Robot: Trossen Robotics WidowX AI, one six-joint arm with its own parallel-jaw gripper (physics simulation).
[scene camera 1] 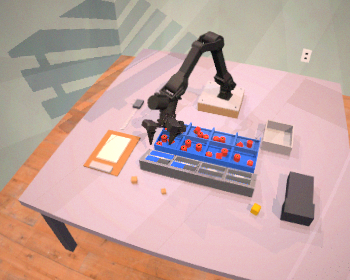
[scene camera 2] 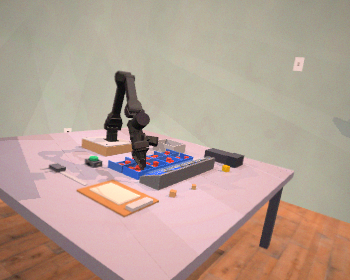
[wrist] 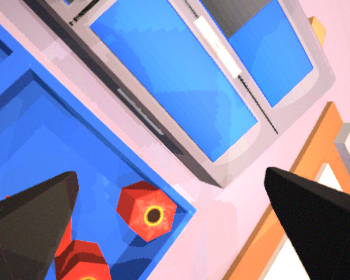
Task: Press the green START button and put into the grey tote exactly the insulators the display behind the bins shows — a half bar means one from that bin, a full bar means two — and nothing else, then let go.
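My gripper point(scene camera 1: 162, 143) point(scene camera 2: 142, 167) point(wrist: 172, 178) is open and empty, low over the left end of the blue bins point(scene camera 1: 200, 157) point(scene camera 2: 131, 173). In the wrist view, a red insulator point(wrist: 146, 211) sits in the corner of the end bin between the spread fingers, untouched; another insulator point(wrist: 84, 264) lies beside the left finger, partly hidden. The grey display point(scene camera 1: 200, 180) point(scene camera 2: 175, 176) shows a full blue bar point(wrist: 175, 80) and a half bar point(wrist: 272, 60) at this end. The grey tote point(scene camera 1: 277, 145) point(scene camera 2: 171, 145) looks empty in scene camera 1. The green button point(scene camera 2: 93, 158) stands behind the bins.
An orange board point(scene camera 1: 90, 162) point(scene camera 2: 100, 197) with a white sheet lies left of the display. Small orange blocks point(scene camera 1: 134, 179) point(scene camera 1: 163, 191) and a yellow block point(scene camera 1: 255, 209) point(scene camera 2: 226, 168) lie in front. A black box point(scene camera 1: 298, 197) point(scene camera 2: 224, 157) stands at the right, a small dark object point(scene camera 1: 138, 103) point(scene camera 2: 57, 167) at the back left.
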